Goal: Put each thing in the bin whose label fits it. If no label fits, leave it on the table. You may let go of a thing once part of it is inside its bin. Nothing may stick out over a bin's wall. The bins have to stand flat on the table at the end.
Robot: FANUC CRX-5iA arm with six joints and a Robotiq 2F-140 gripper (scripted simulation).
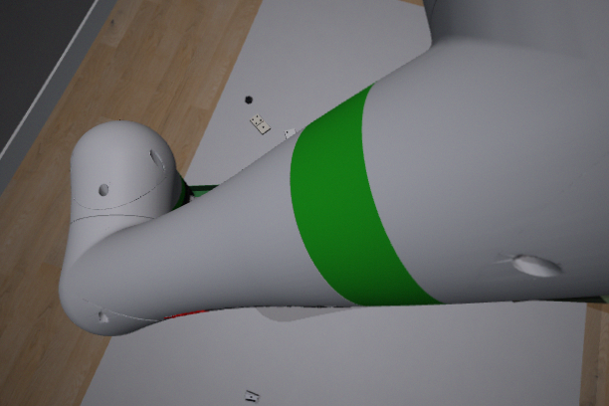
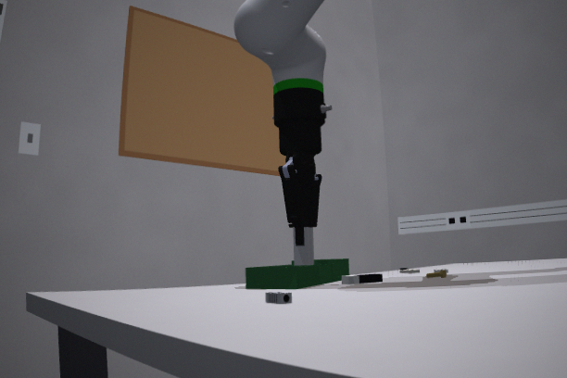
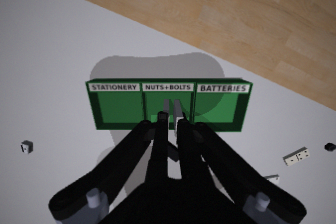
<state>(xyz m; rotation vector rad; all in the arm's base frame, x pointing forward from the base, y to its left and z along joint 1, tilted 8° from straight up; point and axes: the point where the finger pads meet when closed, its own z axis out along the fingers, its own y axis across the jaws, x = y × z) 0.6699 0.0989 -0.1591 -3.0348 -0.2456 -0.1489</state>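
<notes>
The black nut is 370 mm to the right of my hand, 60 mm below it and 30 mm behind it. Also, from my hand: brass bolt (200 mm behind, 110 mm to the right, 60 mm below); then grey sharpener (280 mm to the left, 170 mm behind, 60 mm below); then black-and-white eraser (100 mm behind, 60 mm below, 10 mm to the right).
</notes>
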